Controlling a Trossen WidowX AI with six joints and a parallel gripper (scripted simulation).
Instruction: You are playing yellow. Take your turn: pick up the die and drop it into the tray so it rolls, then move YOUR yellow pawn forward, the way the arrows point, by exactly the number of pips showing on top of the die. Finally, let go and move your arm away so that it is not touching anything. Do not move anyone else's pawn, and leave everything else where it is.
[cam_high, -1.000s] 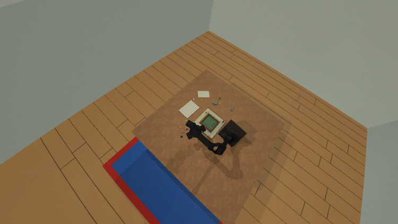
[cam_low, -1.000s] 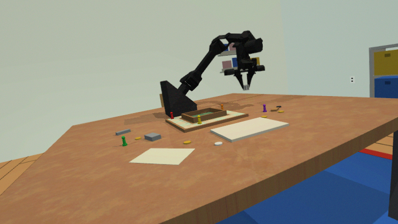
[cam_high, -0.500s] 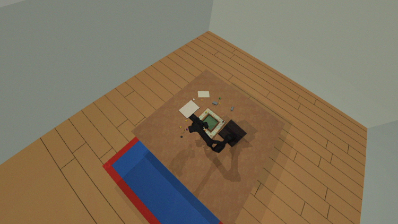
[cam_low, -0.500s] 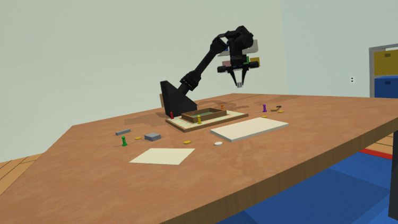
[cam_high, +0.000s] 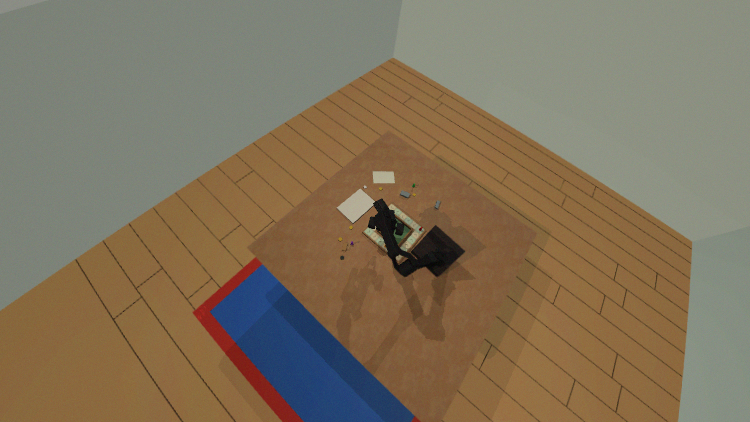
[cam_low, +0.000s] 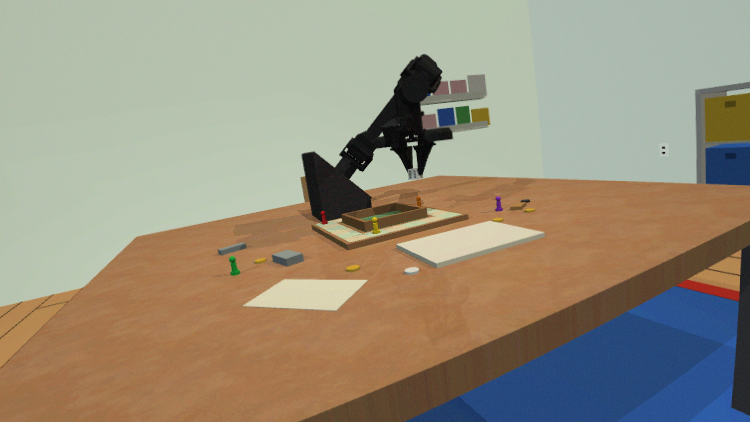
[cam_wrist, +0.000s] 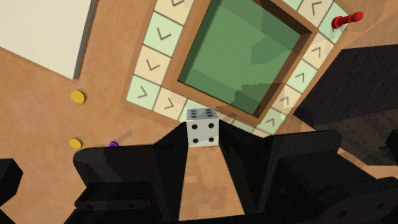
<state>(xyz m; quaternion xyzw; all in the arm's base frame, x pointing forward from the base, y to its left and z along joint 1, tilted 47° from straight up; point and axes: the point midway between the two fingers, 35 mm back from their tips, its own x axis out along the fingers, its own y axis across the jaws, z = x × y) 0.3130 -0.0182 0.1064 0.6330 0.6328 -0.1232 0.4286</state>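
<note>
Now: the yellow pawn 7 cm ahead of my gripper tip, 16 cm to the right of it and 8 cm below it. Also, from my gripper tip: green felt 4 cm behind, 8 cm to the right, 10 cm below; orange pawn 5 cm behind, 3 cm to the left, 8 cm below; white die right at my gripper tip.
</note>
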